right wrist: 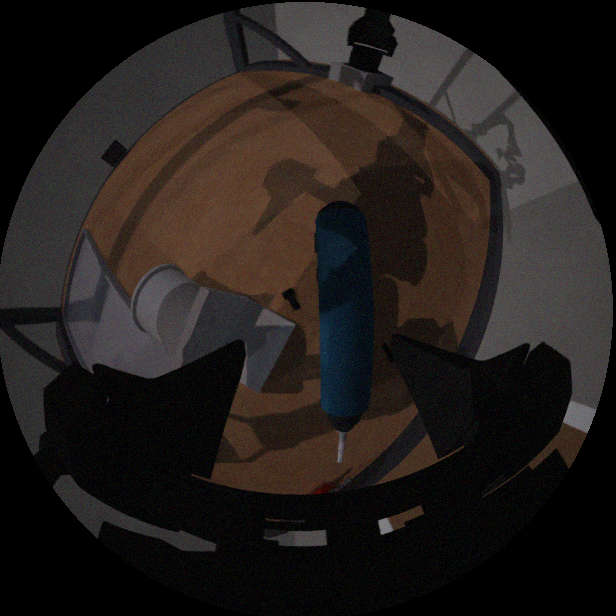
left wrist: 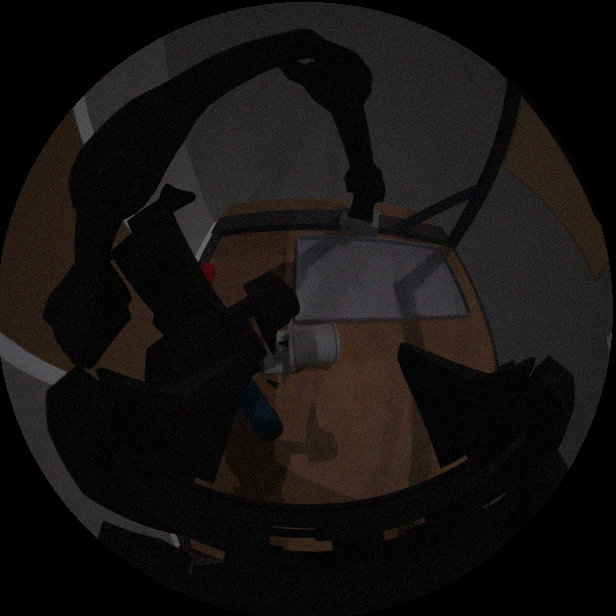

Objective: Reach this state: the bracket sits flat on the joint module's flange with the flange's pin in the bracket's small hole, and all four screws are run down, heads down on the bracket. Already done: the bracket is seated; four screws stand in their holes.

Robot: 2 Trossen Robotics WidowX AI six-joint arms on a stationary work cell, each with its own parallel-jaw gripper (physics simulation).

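The pale grey joint module (right wrist: pixel 166 304) lies on the brown table top with the grey bracket (right wrist: pixel 252 339) against its flange. Both also show in the left wrist view, the module (left wrist: pixel 313 344) and the bracket (left wrist: pixel 275 359). The screws are too small and dark to make out. A blue-handled screwdriver (right wrist: pixel 344 310) lies below my right gripper (right wrist: pixel 318 396), its metal tip (right wrist: pixel 341 445) towards the camera. The right gripper is open and its fingers stand well clear of the handle. My left gripper (left wrist: pixel 310 436) is open and empty, back from the module. The right arm (left wrist: pixel 189 321) hangs over the bracket, with the screwdriver (left wrist: pixel 261 410) under it.
A flat grey tray (left wrist: pixel 373 278) lies behind the module. A small dark piece (right wrist: pixel 291 298) sits by the bracket's edge; I cannot tell what it is. A small red part (left wrist: pixel 208 270) sits at the table's left edge. A dark frame borders the table.
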